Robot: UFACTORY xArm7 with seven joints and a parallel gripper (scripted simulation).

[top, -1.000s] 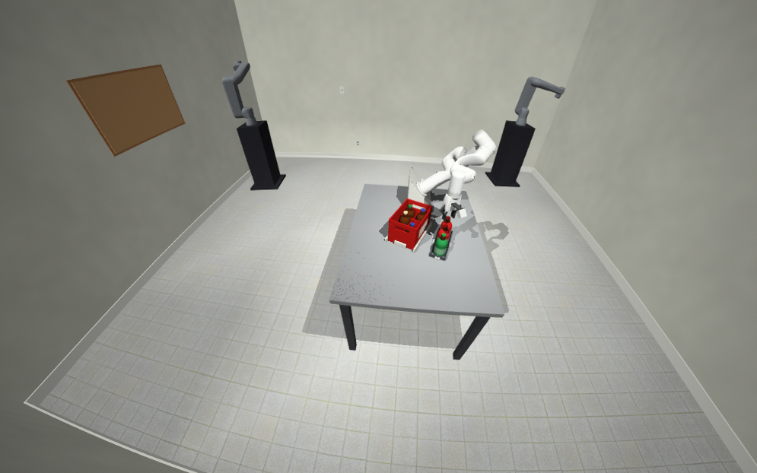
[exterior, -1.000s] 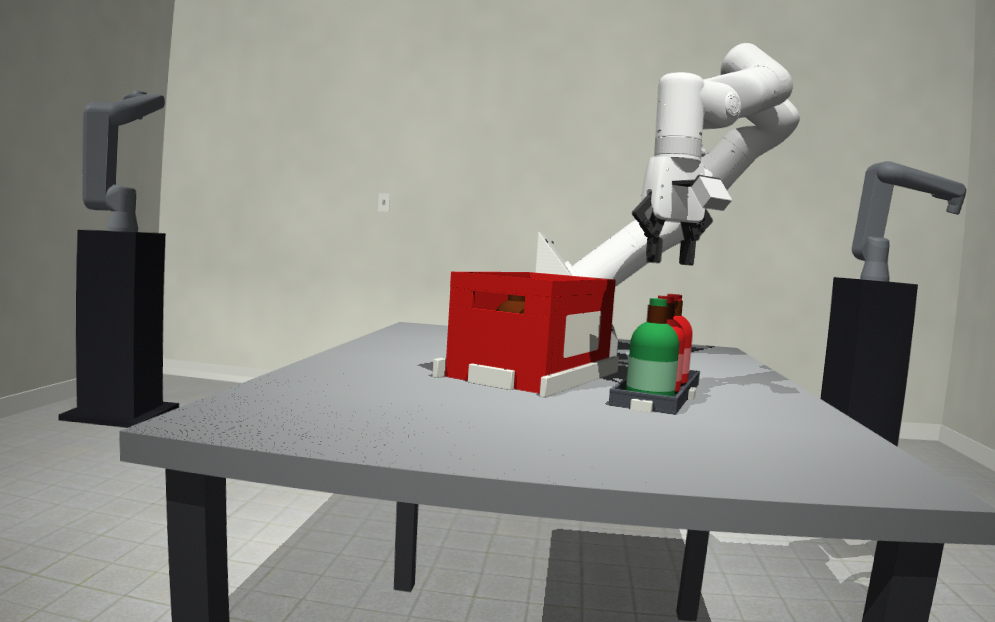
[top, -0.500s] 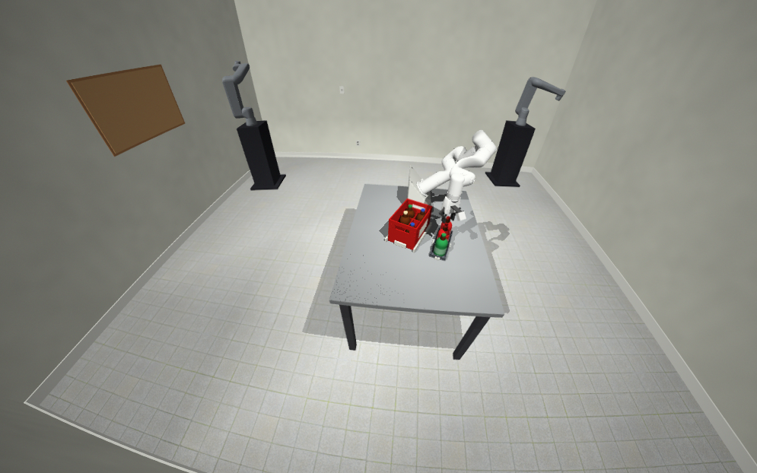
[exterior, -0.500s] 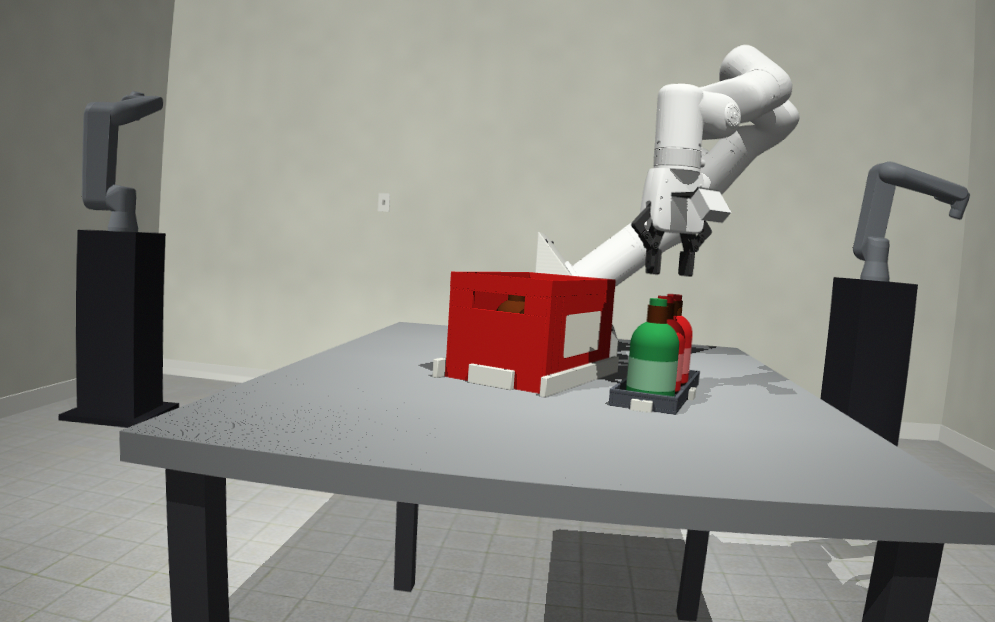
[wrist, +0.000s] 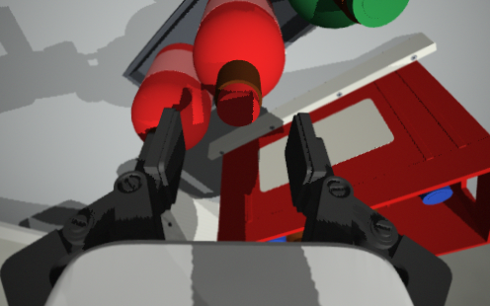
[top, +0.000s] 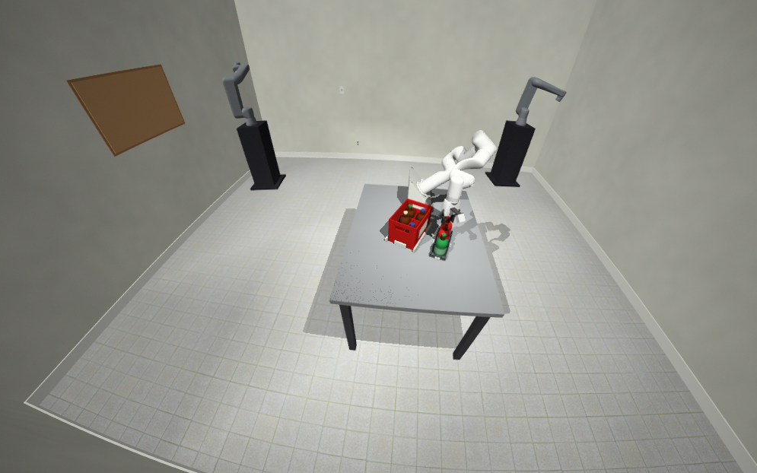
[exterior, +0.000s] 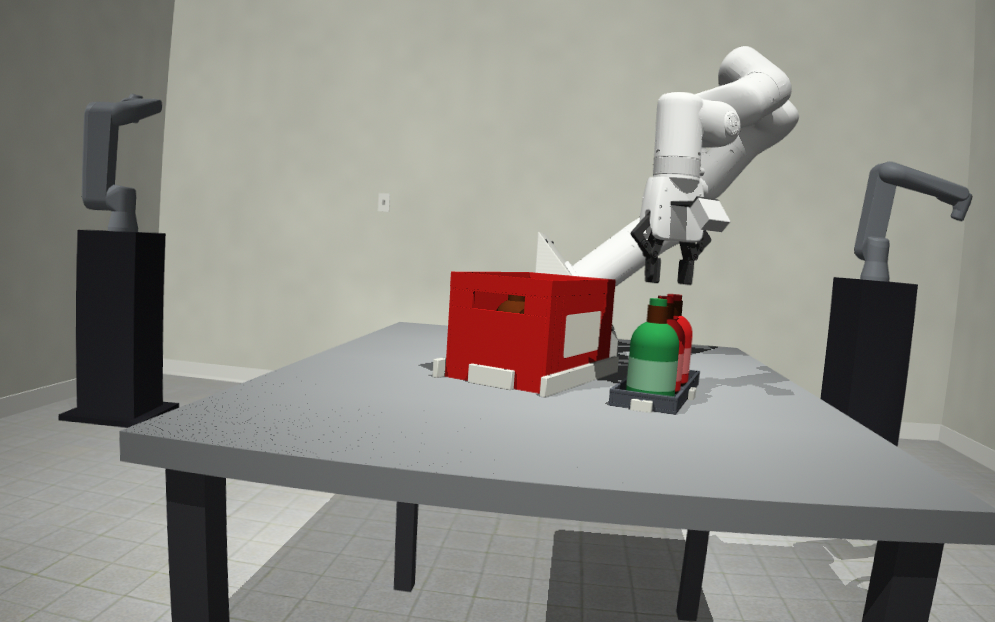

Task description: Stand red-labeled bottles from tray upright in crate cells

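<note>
Right now the green bottle is 110 mm below my hand, 80 mm ahead of it and 30 mm to the right of it. The rest, counted from my hand: dark tray 190 mm below; then red-labeled bottle 110 mm below, 80 mm behind, 30 mm to the left; then red crate 200 mm to the right, 110 mm below, 110 mm behind.
</note>
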